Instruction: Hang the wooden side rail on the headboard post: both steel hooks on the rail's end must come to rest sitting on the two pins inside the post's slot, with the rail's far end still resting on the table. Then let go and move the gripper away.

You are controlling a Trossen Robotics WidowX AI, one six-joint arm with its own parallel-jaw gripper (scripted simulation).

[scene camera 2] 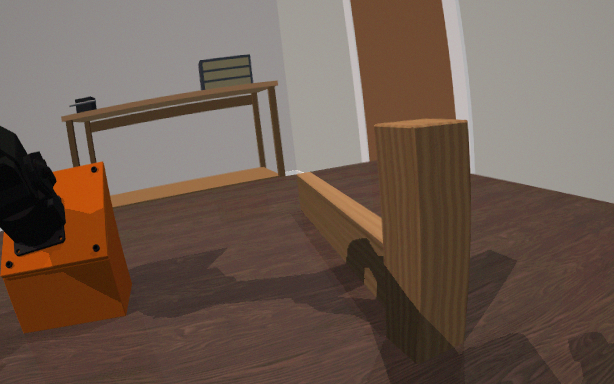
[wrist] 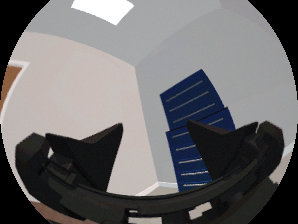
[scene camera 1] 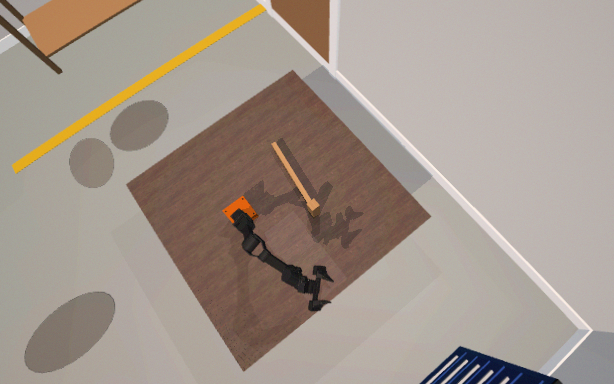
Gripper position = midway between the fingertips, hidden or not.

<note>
My gripper (scene camera 1: 332, 292) is open, holding nothing. Further things: a wooden side rail (scene camera 2: 355, 232) and a headboard post (scene camera 2: 424, 165).
My gripper also shows in the wrist view (wrist: 155, 125). The wrist view does not show the wooden side rail: it is out of frame.
</note>
